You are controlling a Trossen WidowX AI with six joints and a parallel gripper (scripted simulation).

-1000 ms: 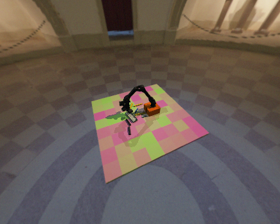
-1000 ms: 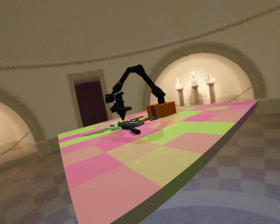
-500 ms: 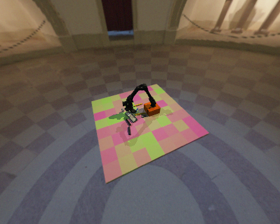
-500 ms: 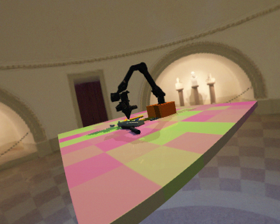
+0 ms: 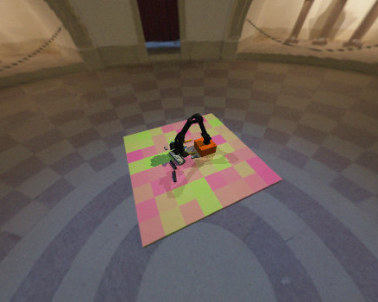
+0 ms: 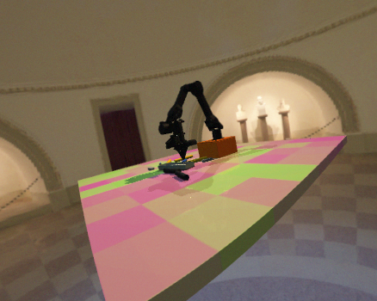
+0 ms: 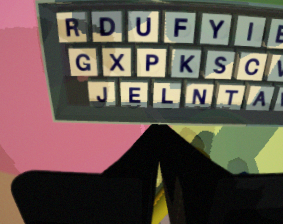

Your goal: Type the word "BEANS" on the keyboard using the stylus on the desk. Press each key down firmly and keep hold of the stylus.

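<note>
Right now my gripper tip is 130 mm past the blue stylus, 120 mm to the left of it and 30 mm above it. The rest, counted from my gripper tip: small grey object (60 mm ahead, 250 mm to the right, 40 mm below); dark blue-tipped pen (30 mm behind, 260 mm to the right, 30 mm below).
</note>
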